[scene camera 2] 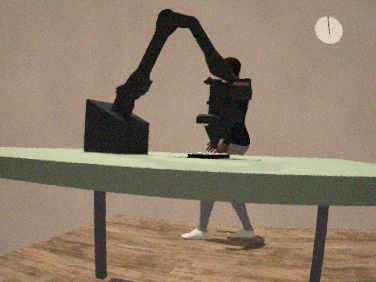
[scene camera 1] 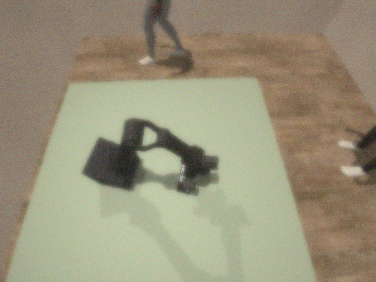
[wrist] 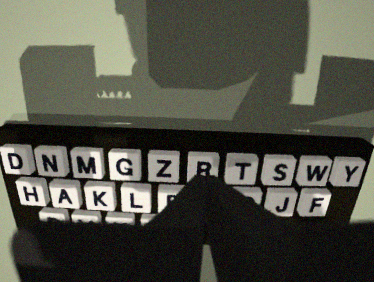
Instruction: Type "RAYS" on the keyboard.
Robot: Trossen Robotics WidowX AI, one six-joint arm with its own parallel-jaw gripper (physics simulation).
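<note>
A black keyboard with white letter keys lies on the table. In the wrist view its back row reads D, N, M, G, Z, R, T, S, W, Y. The R key is partly covered by my fingertips. The A key is in the second row at the left; the S key and Y key are at the right of the back row. My gripper is shut and empty, pointing down, its tips very low over R. Whether they touch R is unclear. My fingers hide several front keys.
The pale green table carries the dark arm base. The arm's shadow falls behind the keyboard in the wrist view. A person stands beyond the table. Another person's white shoes show at the right.
</note>
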